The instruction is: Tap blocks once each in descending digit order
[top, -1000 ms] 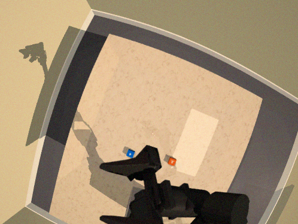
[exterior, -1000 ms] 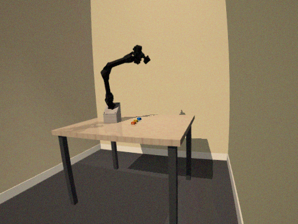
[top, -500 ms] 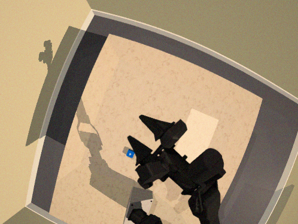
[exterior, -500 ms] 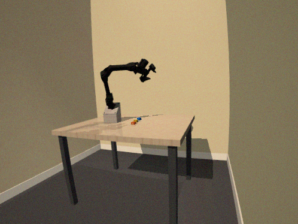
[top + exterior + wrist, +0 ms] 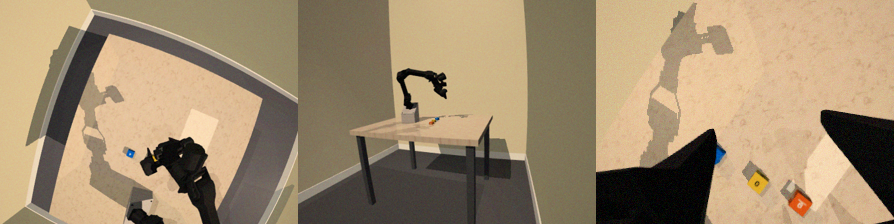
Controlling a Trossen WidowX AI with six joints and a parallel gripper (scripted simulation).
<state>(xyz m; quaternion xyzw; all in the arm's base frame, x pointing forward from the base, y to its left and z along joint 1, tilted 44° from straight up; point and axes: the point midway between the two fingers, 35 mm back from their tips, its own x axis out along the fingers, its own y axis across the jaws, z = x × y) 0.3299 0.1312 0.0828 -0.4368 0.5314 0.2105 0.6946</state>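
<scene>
Right now the orange block is 210 mm below my gripper tip, 120 mm to the right of it and 80 mm behind it. Also, from my gripper tip: blue block (210 mm below, 130 mm behind, 70 mm to the left); yellow block (210 mm below, 110 mm behind, 40 mm to the right).
</scene>
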